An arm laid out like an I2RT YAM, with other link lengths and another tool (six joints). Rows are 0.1 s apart.
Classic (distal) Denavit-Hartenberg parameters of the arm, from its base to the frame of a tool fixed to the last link. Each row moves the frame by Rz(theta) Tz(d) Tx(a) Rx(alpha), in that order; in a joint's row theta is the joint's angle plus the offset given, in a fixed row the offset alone. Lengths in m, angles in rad.
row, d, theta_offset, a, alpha
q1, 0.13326, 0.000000, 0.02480, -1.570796
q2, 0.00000, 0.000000, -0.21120, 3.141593
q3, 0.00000, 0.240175, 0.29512, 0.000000
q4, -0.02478, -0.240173, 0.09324, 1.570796
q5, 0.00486, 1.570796, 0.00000, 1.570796
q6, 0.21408, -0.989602, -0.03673, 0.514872
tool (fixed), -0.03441, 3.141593, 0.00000, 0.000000
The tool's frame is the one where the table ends.
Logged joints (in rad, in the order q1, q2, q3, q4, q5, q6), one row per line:
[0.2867, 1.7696, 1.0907, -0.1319, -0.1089, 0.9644]
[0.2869, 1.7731, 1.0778, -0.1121, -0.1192, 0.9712]
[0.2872, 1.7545, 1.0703, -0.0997, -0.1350, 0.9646]
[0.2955, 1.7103, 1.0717, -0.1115, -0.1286, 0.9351]
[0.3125, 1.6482, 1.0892, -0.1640, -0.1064, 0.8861]
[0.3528, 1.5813, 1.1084, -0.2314, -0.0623, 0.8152]
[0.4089, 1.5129, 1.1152, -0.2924, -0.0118, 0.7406]
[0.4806, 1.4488, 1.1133, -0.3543, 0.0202, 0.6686]
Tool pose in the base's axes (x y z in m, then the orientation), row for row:
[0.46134, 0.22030, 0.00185, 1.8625, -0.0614, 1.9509]
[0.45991, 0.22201, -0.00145, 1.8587, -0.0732, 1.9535]
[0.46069, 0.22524, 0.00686, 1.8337, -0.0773, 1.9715]
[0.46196, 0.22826, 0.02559, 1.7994, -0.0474, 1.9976]
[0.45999, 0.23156, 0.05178, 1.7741, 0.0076, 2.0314]
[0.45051, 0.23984, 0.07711, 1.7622, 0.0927, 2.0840]
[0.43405, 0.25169, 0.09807, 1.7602, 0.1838, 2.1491]
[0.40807, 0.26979, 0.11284, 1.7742, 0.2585, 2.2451]
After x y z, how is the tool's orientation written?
As angles about the fixed x, y, z axes (roll, pitch, yaw), in radians.
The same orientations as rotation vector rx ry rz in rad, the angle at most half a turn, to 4 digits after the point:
[1.2255, 1.7232, 1.3383]
[1.2314, 1.7199, 1.3519]
[1.2085, 1.7120, 1.3832]
[1.1460, 1.7085, 1.3996]
[1.0604, 1.7219, 1.3964]
[0.9404, 1.7607, 1.3738]
[0.8079, 1.8081, 1.3486]
[0.6693, 1.8756, 1.3426]

